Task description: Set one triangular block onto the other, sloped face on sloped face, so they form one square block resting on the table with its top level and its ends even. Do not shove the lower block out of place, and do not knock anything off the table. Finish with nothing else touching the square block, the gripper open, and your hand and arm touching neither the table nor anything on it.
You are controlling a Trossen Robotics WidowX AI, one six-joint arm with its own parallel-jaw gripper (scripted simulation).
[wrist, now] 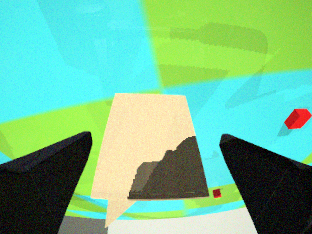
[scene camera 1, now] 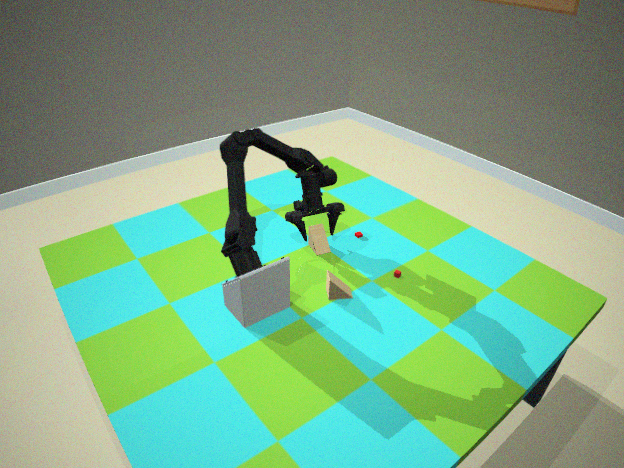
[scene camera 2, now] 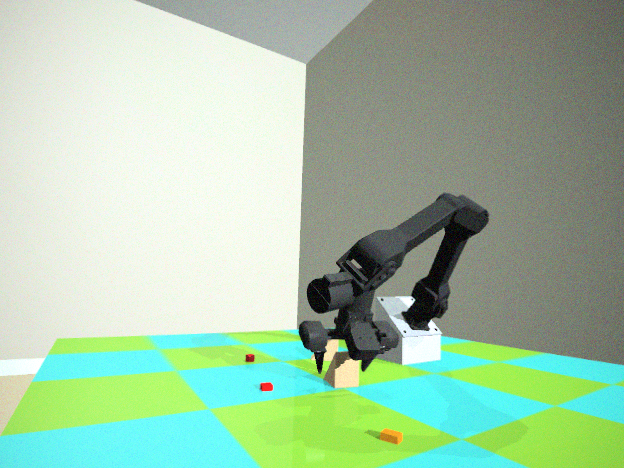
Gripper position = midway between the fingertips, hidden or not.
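A tan triangular block [scene camera 2: 343,371] is part of the scene. The gripper [scene camera 2: 341,371], which can also be seen in the wrist view [wrist: 157,139] and in scene camera 1 [scene camera 1: 319,238], is open and holds nothing.
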